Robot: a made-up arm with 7 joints. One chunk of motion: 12 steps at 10 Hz.
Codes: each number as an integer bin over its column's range. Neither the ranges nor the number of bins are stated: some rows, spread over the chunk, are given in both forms.
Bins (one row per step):
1: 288 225 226 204 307 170
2: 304 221 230 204 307 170
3: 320 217 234 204 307 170
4: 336 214 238 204 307 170
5: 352 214 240 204 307 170
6: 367 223 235 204 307 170
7: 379 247 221 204 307 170
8: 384 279 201 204 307 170
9: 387 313 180 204 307 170
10: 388 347 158 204 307 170
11: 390 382 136 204 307 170
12: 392 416 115 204 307 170
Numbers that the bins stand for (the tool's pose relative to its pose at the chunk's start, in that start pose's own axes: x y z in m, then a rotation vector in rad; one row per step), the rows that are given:
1: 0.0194 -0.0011 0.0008 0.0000 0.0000 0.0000
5: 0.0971 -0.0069 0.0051 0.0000 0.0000 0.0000
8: 0.1359 0.0274 -0.0071 0.0000 0.0000 0.0000
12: 0.1456 0.0998 -0.0340 0.0000 0.0000 0.0000
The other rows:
2: 0.0388 -0.0032 0.0020 0.0000 0.0000 0.0000
3: 0.0583 -0.0053 0.0033 0.0000 0.0000 0.0000
4: 0.0777 -0.0069 0.0045 0.0000 0.0000 0.0000
6: 0.1153 -0.0022 0.0036 0.0000 0.0000 0.0000
7: 0.1298 0.0105 -0.0008 0.0000 0.0000 0.0000
9: 0.1395 0.0454 -0.0136 0.0000 0.0000 0.0000
10: 0.1408 0.0633 -0.0205 0.0000 0.0000 0.0000
11: 0.1432 0.0818 -0.0274 0.0000 0.0000 0.0000

